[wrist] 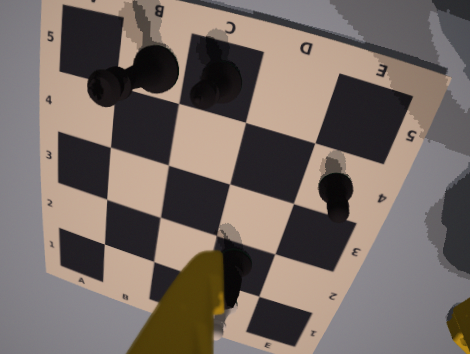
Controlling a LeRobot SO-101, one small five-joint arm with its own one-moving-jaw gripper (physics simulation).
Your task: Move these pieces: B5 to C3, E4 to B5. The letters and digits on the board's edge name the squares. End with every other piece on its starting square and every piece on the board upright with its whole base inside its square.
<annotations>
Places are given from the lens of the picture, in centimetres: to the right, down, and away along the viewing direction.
black pawn (pixel 335 189): 5, 1, 18
board (pixel 131 193): -7, 1, 22
The marked spots on the black pawn and the board are 12 cm apart.
</annotations>
